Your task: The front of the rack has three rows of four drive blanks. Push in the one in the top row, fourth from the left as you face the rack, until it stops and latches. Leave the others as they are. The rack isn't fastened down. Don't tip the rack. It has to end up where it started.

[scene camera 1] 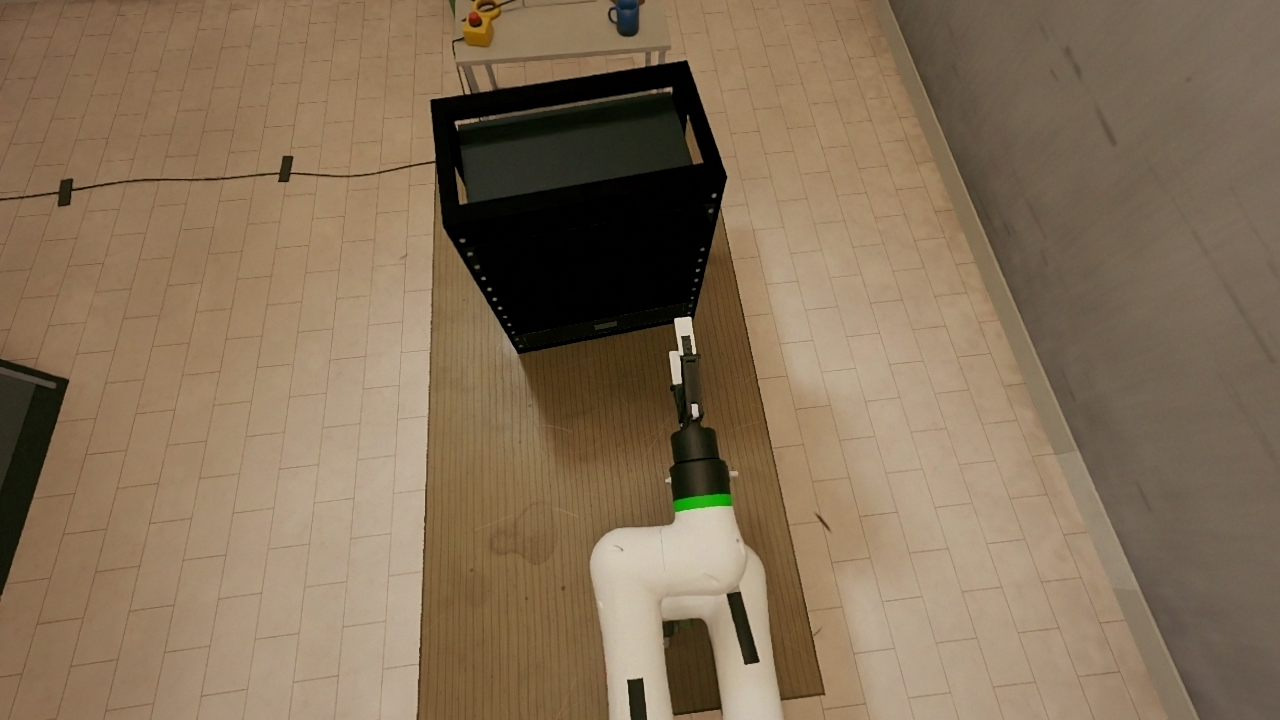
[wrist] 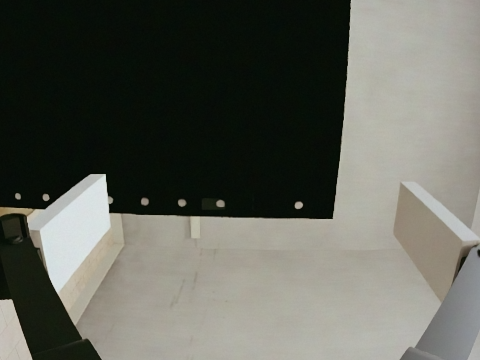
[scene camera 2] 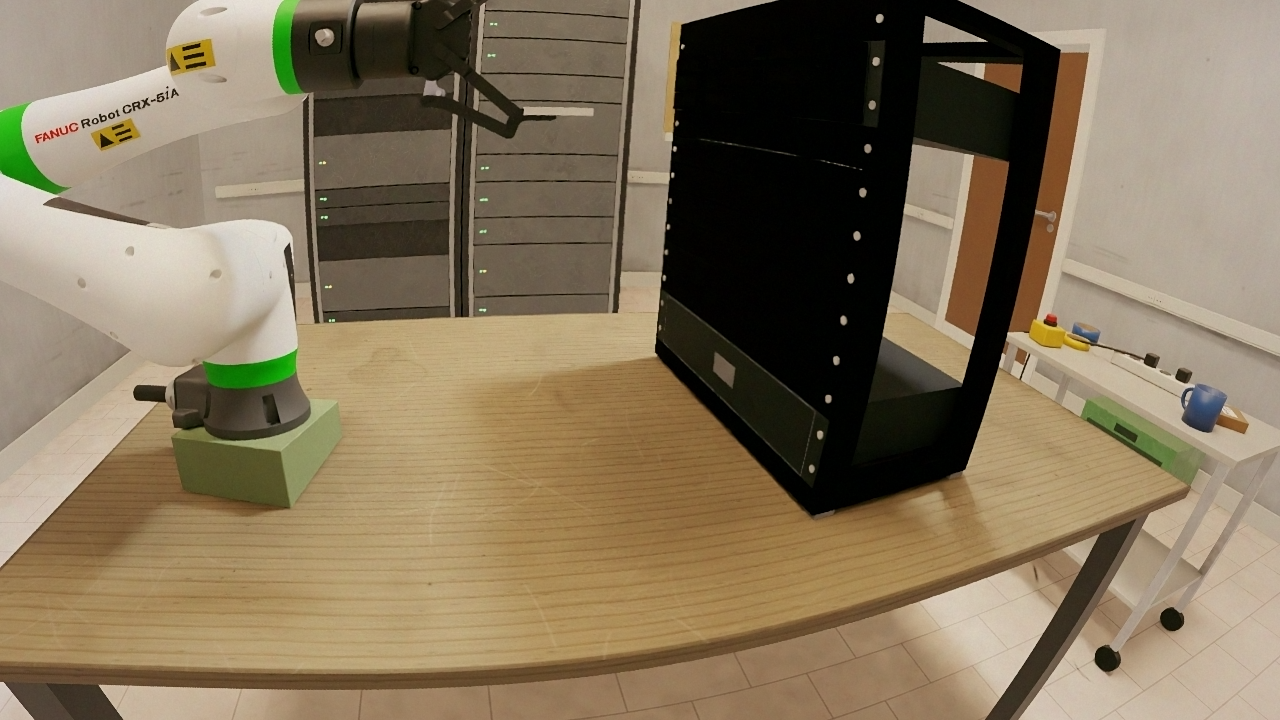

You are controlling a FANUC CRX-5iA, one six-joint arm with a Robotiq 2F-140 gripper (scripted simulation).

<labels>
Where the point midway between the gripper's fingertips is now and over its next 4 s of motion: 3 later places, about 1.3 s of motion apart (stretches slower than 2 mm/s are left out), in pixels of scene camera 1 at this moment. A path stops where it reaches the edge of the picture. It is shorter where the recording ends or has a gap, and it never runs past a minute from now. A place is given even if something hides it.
My gripper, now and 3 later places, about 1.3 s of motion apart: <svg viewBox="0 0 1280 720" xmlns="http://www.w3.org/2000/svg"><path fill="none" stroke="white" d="M678 336L684 271L685 260L685 244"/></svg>
</labels>
